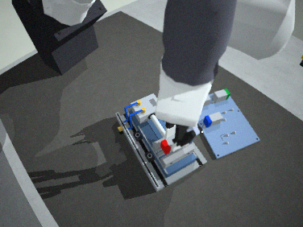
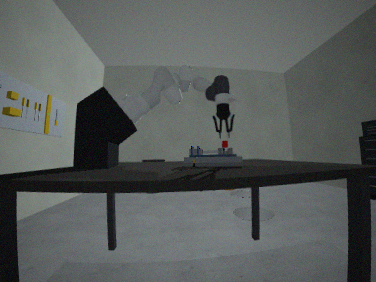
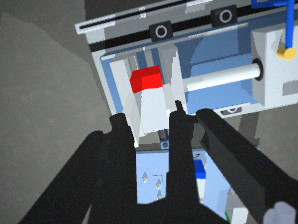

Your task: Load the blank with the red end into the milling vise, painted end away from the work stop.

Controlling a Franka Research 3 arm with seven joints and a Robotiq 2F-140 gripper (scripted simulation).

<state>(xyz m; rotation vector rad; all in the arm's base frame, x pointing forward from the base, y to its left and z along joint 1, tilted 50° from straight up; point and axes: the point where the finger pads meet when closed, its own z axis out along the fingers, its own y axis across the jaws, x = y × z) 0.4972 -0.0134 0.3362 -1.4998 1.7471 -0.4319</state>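
The work stop rod is 6 cm below my hand and 5 cm to the left of it. The rest, counted from my hand: screw rod 8 cm behind, 7 cm below, 1 cm to the left; then red-ended blank 4 cm below; then blue-ended blank 21 cm to the left, 13 cm below, 4 cm behind.
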